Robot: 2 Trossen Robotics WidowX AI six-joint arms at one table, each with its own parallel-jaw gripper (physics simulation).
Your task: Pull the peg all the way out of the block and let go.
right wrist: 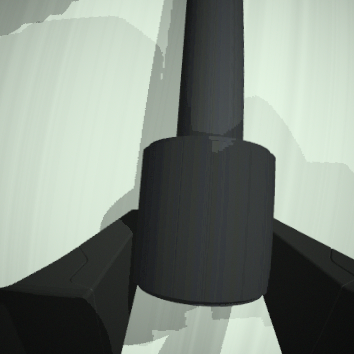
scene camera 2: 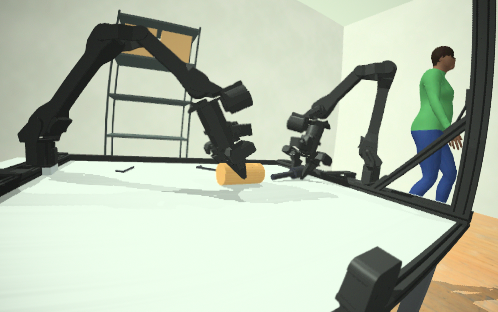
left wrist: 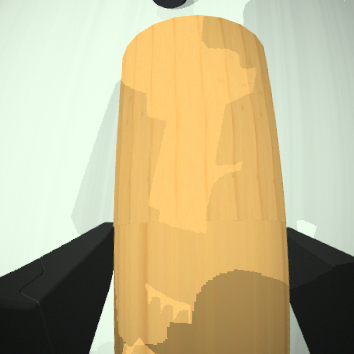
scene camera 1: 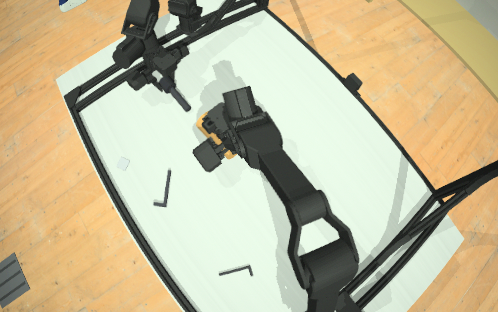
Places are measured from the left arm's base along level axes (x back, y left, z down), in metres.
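Pixels of known places: left gripper, fingertip midpoint: (scene camera 2: 239, 175) (left wrist: 197, 237); right gripper, fingertip midpoint: (right wrist: 196, 222) (scene camera 2: 296, 178) (scene camera 1: 167, 87); left arm's base at its link origin: (scene camera 2: 41, 165); right arm's base at its link origin: (scene camera 2: 369, 183) (scene camera 1: 188, 26).
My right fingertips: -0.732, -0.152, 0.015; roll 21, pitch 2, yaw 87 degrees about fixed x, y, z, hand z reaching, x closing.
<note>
Ahead of a thing's pixels: the offset from my right fingertips to its top centre, as dx, dy, dz. "spot": to the spot under its first point. Level surfaces: height alone.
The orange wooden cylinder block @[+0.227, -0.013, -0.054] (scene camera 1: 201, 122) (scene camera 2: 256, 173) (left wrist: 185, 125) lies on its side on the white table. My left gripper (scene camera 2: 244, 175) (left wrist: 197, 237) is shut on the block, one finger on each side. The black peg @[+0.046, -0.001, -0.041] (scene camera 1: 181, 100) (scene camera 2: 282, 175) (right wrist: 212, 70), a thin shaft with a thicker handle, is outside the block; a small gap separates its tip from the block's near end. The peg's tip also shows at the top edge of the left wrist view (left wrist: 170, 2). My right gripper (scene camera 2: 303, 172) (right wrist: 196, 222) is shut on the peg's thick handle. The block's far end is hidden in the left wrist view.
Two black L-shaped pieces @[+0.233, +0.184, -0.004] (scene camera 1: 167, 187) @[+0.513, +0.185, -0.002] (scene camera 1: 235, 271) lie on the table @[dz +0.004] (scene camera 1: 200, 225), with a small pale square @[spot: +0.109, +0.229, +0.001] (scene camera 1: 123, 163) near its left edge in scene camera 1. A black frame (scene camera 1: 131, 230) edges the table. A shelf rack (scene camera 2: 150, 98) and a person (scene camera 2: 432, 100) stand beyond.
</note>
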